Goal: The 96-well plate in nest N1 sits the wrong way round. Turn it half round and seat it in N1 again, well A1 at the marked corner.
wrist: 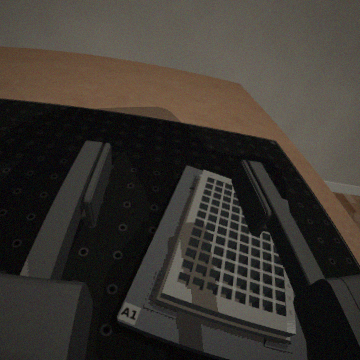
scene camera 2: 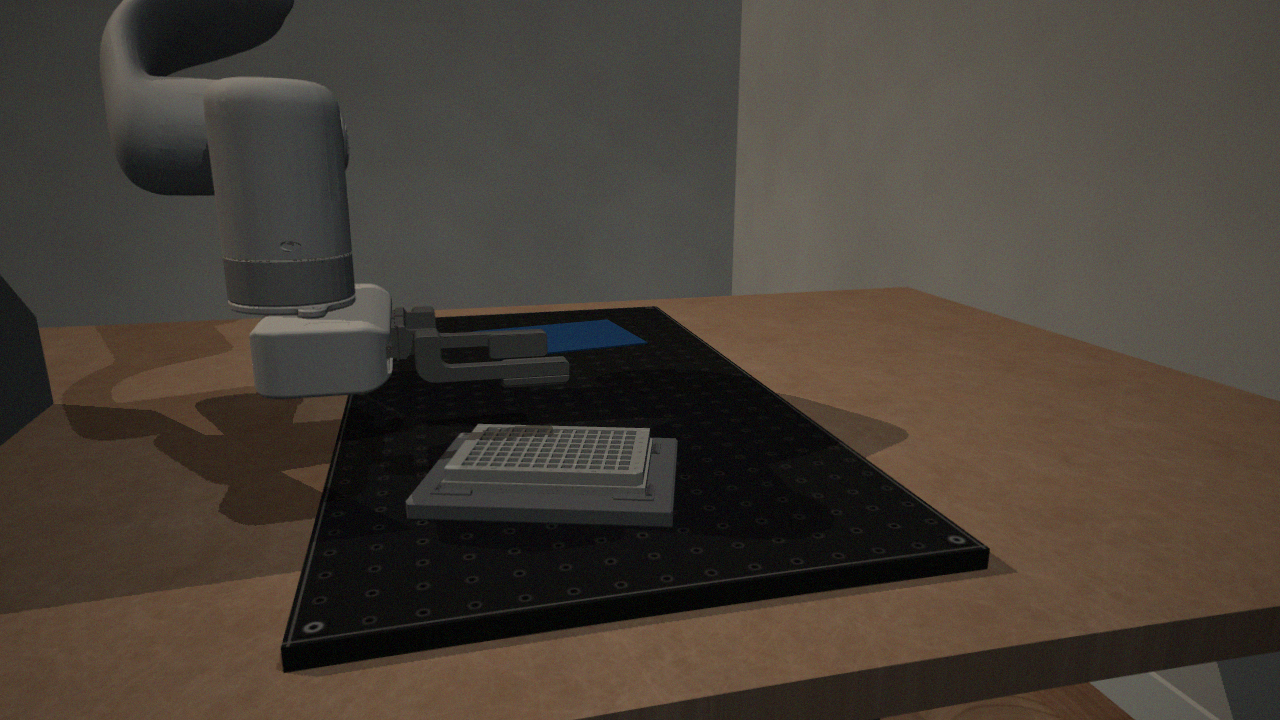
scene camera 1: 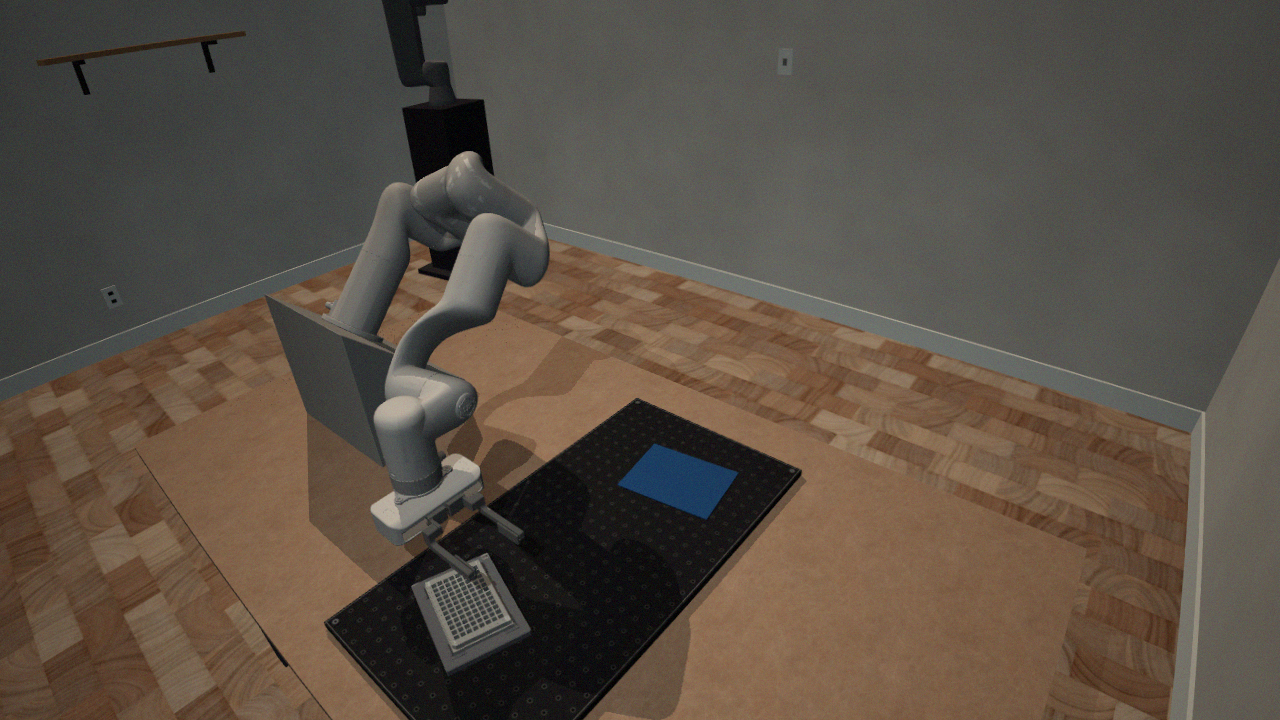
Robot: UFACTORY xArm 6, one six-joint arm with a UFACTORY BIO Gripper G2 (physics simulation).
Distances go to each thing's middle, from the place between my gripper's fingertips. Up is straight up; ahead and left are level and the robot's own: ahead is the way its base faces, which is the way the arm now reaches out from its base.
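Looking out from my hand, I find the flat blue rectangle (scene camera 1: pixel 692 485) 110 mm ahead of it, 330 mm to the left of it and 70 mm below it. The 96-well plate (scene camera 2: pixel 530 459) is 20 mm behind my hand and 60 mm to the right of it, and it sits 50 mm below it. As for the grey nest (scene camera 2: pixel 480 506), that is 60 mm to the right of my hand, 20 mm behind it and 70 mm below it.
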